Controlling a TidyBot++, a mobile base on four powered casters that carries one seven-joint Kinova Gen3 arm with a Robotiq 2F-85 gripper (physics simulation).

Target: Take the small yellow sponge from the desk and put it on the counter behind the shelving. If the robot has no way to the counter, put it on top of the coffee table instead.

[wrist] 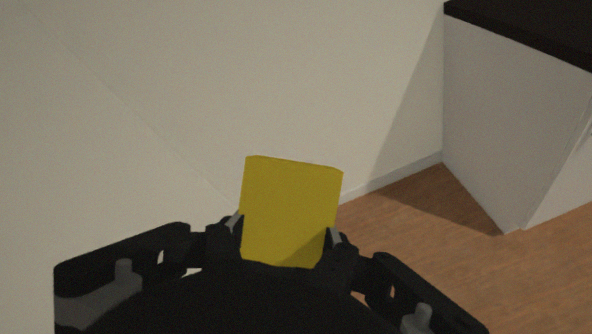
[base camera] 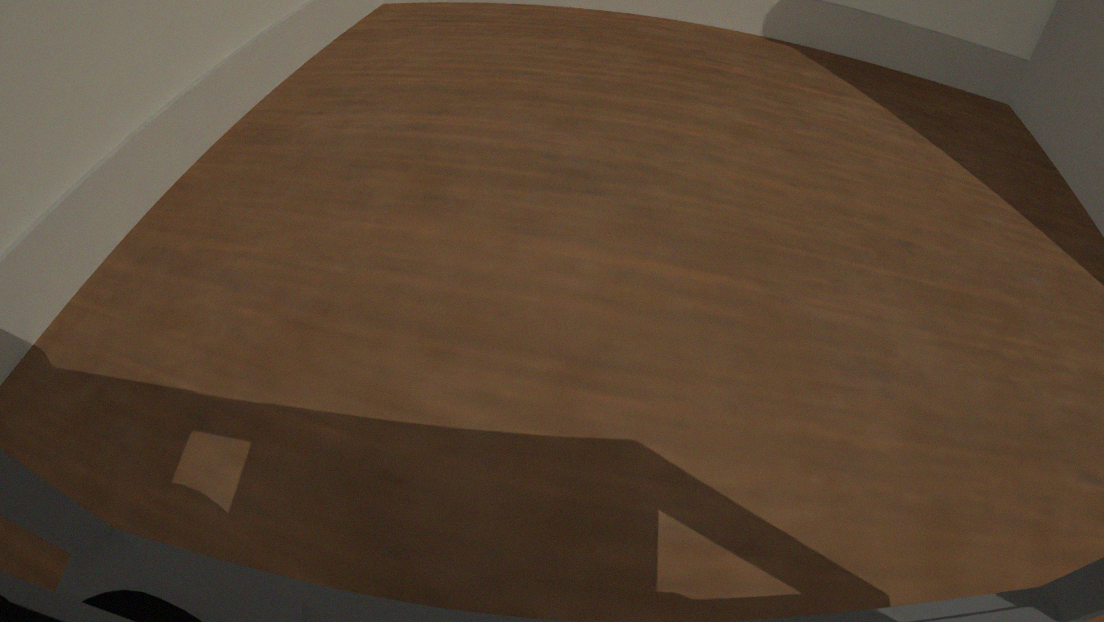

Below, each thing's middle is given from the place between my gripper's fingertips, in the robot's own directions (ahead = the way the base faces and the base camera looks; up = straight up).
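Yellow sponge point(wrist: 287, 205): 1 cm ahead of my hand and 1 cm below it.
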